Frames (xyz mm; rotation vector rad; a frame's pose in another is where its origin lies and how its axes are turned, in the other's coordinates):
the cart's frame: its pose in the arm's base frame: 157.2 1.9 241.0 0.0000 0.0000 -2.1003
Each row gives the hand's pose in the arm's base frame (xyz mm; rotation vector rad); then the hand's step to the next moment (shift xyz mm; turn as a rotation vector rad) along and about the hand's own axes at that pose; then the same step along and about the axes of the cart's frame.
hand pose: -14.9 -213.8 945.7 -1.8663 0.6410 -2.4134
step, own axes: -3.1 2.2 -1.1 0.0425 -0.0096 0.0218
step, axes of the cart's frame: 1.1 -0.1 -3.8 0.0026 0.0136 0.0467
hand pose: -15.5 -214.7 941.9 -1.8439 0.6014 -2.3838
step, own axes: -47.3 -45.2 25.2 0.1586 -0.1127 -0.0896
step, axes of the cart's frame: -64.8 14.4 -22.6 -0.0158 -0.1347 0.1658
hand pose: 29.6 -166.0 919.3 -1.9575 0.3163 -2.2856
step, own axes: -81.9 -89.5 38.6 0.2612 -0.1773 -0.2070
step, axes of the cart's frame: -115.9 -3.7 -52.5 0.0064 -0.2711 0.2626
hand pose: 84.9 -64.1 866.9 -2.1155 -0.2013 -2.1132
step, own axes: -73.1 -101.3 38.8 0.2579 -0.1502 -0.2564
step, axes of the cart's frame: -101.9 -38.7 -72.3 0.0595 -0.2901 0.2591
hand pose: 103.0 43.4 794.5 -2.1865 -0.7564 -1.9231
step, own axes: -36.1 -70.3 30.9 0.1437 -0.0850 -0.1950
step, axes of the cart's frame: -51.8 -37.5 -55.8 0.0747 -0.1919 0.1533
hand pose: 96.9 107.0 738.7 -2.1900 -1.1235 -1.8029
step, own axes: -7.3 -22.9 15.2 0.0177 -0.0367 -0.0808
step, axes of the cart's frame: -17.3 -11.5 -19.4 0.0483 -0.0719 0.0262
